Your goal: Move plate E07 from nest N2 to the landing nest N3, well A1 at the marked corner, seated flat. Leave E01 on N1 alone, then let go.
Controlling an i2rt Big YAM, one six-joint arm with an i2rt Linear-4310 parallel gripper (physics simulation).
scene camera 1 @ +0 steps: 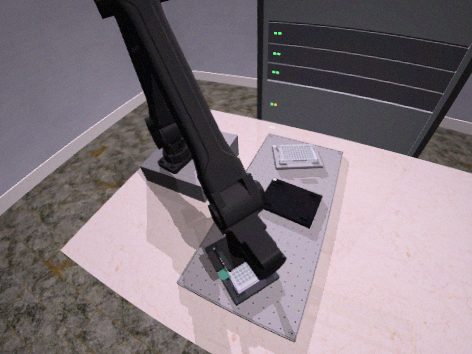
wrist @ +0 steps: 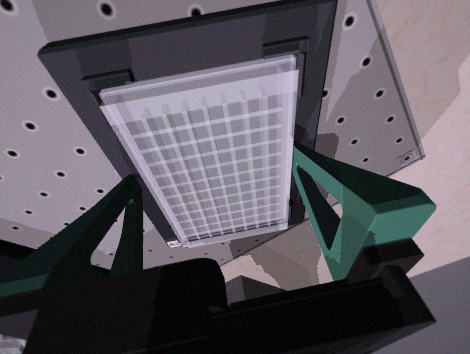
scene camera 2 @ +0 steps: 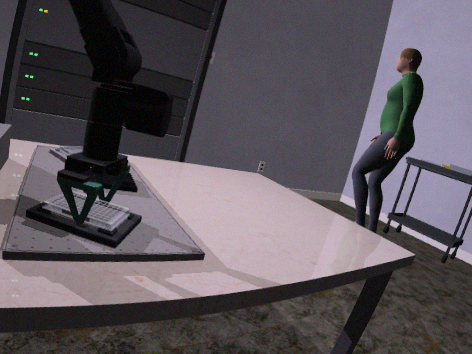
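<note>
A clear gridded plate, apparently E07, lies flat on the dark near nest. A small white label marks one nest corner. My gripper is open and empty, its green fingers on either side of this plate's long sides, tips low near it. In scene camera 1 the arm hides most of the gripper. The black middle nest holds no plate. Another plate, apparently E01, sits on the light grey far nest. Nest names cannot be read.
The nests stand on a perforated grey board on the pale table. The arm's grey base block is left of the board. A rack with green lights stands behind. A person stands beside a cart.
</note>
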